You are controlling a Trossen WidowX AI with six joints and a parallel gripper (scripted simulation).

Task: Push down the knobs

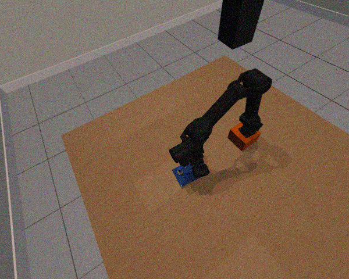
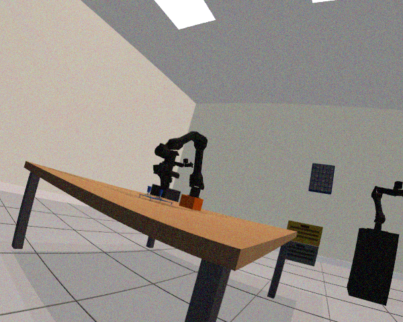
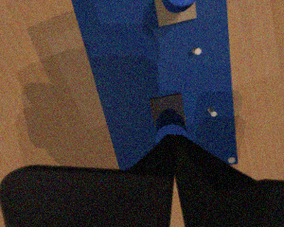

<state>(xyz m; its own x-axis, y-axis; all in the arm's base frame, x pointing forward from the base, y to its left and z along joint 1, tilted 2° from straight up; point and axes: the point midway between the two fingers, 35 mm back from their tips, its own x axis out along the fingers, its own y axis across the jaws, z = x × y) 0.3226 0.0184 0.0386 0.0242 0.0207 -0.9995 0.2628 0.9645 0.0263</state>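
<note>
My gripper tip is 7 cm short of the blue knob, 2 cm to the left of it and 2 cm above it.
</note>
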